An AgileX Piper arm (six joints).
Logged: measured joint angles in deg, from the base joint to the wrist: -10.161 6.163 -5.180 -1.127 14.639 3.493; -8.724 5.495 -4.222 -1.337 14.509 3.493; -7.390 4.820 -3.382 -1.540 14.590 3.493; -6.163 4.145 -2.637 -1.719 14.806 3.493; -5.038 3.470 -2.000 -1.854 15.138 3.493; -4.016 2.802 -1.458 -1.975 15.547 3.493; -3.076 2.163 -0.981 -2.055 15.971 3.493; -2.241 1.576 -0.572 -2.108 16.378 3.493; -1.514 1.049 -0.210 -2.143 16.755 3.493; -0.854 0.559 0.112 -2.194 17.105 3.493; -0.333 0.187 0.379 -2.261 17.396 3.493; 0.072 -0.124 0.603 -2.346 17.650 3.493
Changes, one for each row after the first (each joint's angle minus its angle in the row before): 1.437 -0.668 0.958 -0.210 -0.130 0.000; 1.334 -0.675 0.840 -0.203 0.081 0.000; 1.227 -0.675 0.745 -0.179 0.216 0.000; 1.125 -0.675 0.637 -0.135 0.332 0.000; 1.022 -0.668 0.542 -0.121 0.409 0.000; 0.940 -0.639 0.477 -0.080 0.424 0.000; 0.835 -0.587 0.409 -0.053 0.407 0.000; 0.727 -0.527 0.362 -0.035 0.377 0.000; 0.660 -0.490 0.322 -0.051 0.350 0.000; 0.521 -0.372 0.267 -0.067 0.291 0.000; 0.405 -0.311 0.224 -0.085 0.254 0.000
